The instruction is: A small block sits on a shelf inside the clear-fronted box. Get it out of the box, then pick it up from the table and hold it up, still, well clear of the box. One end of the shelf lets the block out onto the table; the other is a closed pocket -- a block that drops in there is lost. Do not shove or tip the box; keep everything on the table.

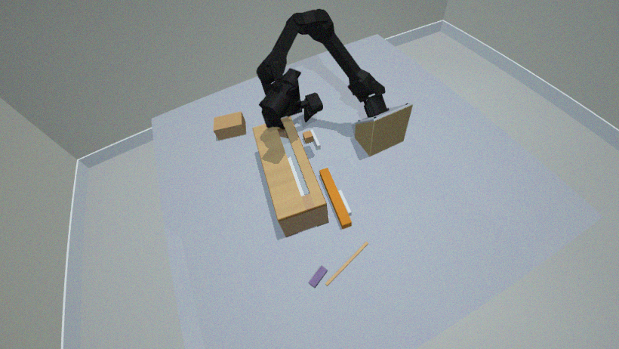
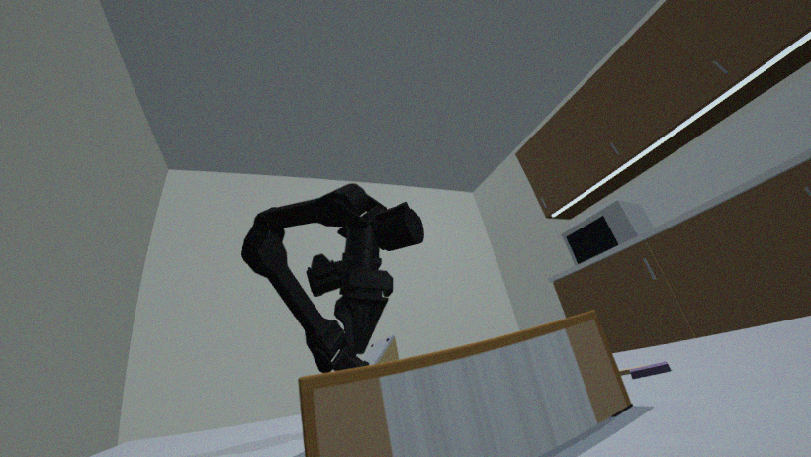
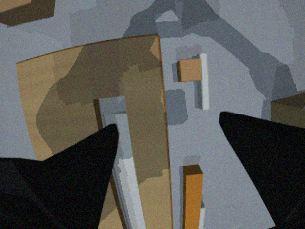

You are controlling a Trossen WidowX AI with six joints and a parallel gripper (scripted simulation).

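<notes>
Now: gripper tip 13 cm above the small brown block, 5 cm to the left of it and 5 cm past it. From my gripper tip the other things lie so: purple block (46 cm to the left, 14 cm below, 9 cm ahead); small tan box (24 cm ahead, 23 cm to the right, 12 cm below).
</notes>
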